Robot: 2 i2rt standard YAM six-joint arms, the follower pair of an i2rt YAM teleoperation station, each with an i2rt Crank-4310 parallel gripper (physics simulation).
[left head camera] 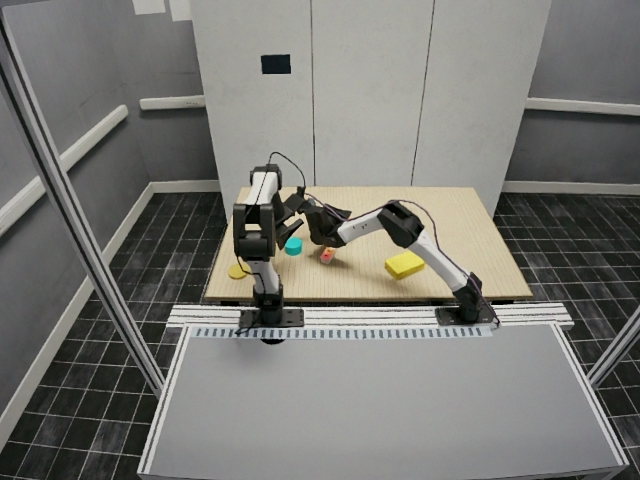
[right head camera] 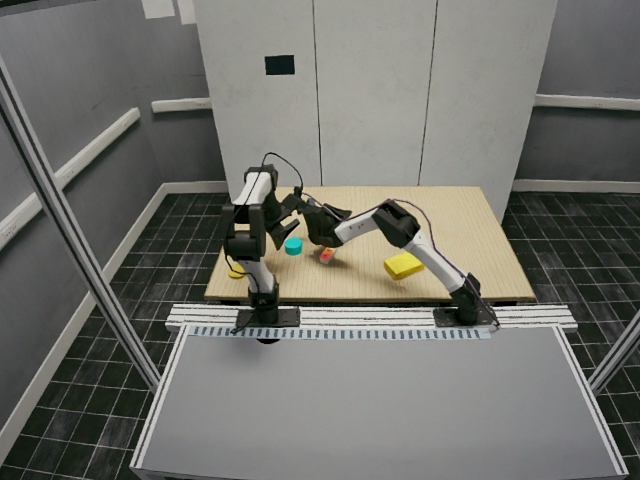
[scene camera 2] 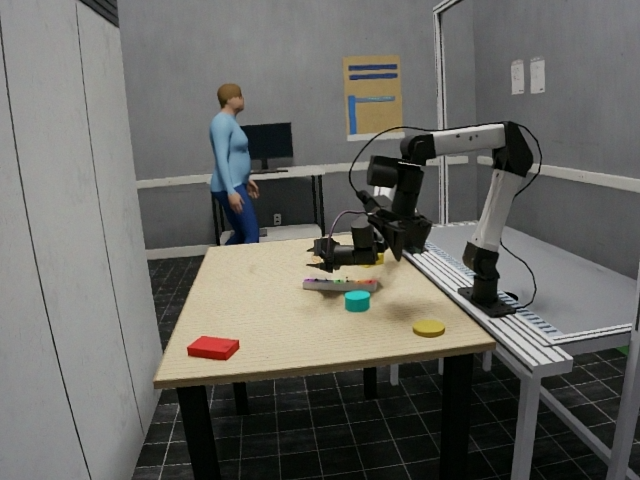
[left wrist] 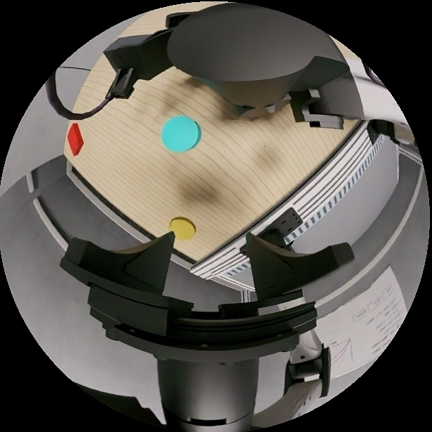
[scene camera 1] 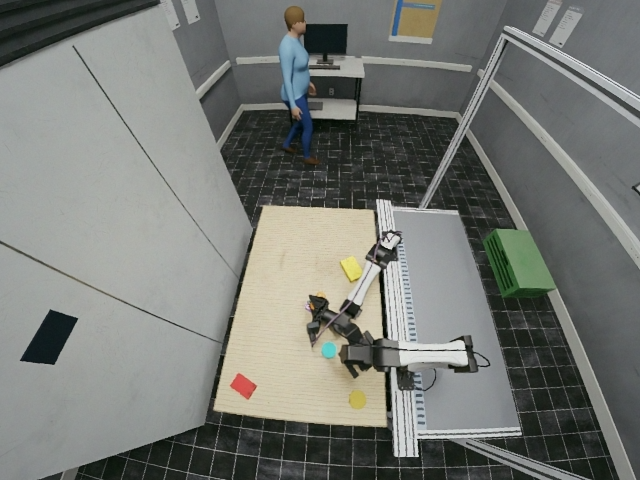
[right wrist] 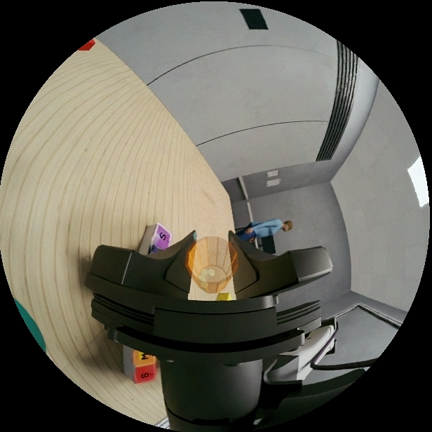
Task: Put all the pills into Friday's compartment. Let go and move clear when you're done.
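Seen in the pictures: left gripper, fingertip midpoint: point(right head camera: 271, 242) point(scene camera 2: 408, 257); right gripper, fingertip midpoint: point(left head camera: 349, 214) point(right head camera: 349, 214) point(scene camera 2: 306, 258) point(scene camera 1: 308, 297); left arm's base, origin of the base link: point(left head camera: 272, 319) point(right head camera: 268, 319) point(scene camera 2: 484, 302); right arm's base, origin of the base link: point(left head camera: 466, 317) point(right head camera: 465, 318) point(scene camera 2: 410, 247).
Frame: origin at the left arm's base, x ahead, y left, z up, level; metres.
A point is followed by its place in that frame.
A see-through orange bottle point(right wrist: 213, 256) point(scene camera 1: 321, 295) {z 0.102, x 0.357, y -0.285 m} is between the right gripper's fingers, with several pale pills point(right wrist: 206, 275) inside it. My right gripper point(right wrist: 212, 231) point(scene camera 2: 312, 257) {z 0.093, x 0.416, y -0.277 m} is shut on this bottle, above the pill organizer. The long pill organizer point(left head camera: 326, 255) {z 0.033, x 0.255, y -0.183 m} point(right head camera: 325, 255) {z 0.033, x 0.256, y -0.182 m} point(scene camera 2: 338, 285) {z 0.024, x 0.341, y -0.206 m} lies on the table with coloured, lettered lids. Its purple S end point(right wrist: 161, 237) and red S end point(right wrist: 144, 374) show in the right wrist view; the gripper hides its middle, so Friday's compartment cannot be made out. My left gripper point(left wrist: 210, 233) is open and empty, raised near the right gripper.
A teal cylinder point(left head camera: 293, 246) {z 0.042, x 0.301, y -0.066 m} point(scene camera 2: 357, 301) {z 0.037, x 0.329, y -0.033 m} stands beside the organizer. A yellow disc point(scene camera 1: 357, 399) {z 0.020, x 0.209, y 0.127 m} point(left wrist: 182, 228) lies near the table's edge, a red block point(scene camera 1: 242, 385) {z 0.028, x 0.679, y 0.088 m} point(scene camera 2: 213, 348) {z 0.028, x 0.676, y 0.114 m} at a corner. A yellow sponge-like block point(left head camera: 404, 265) {z 0.041, x 0.179, y -0.446 m} lies by the right arm. The two arms are close together.
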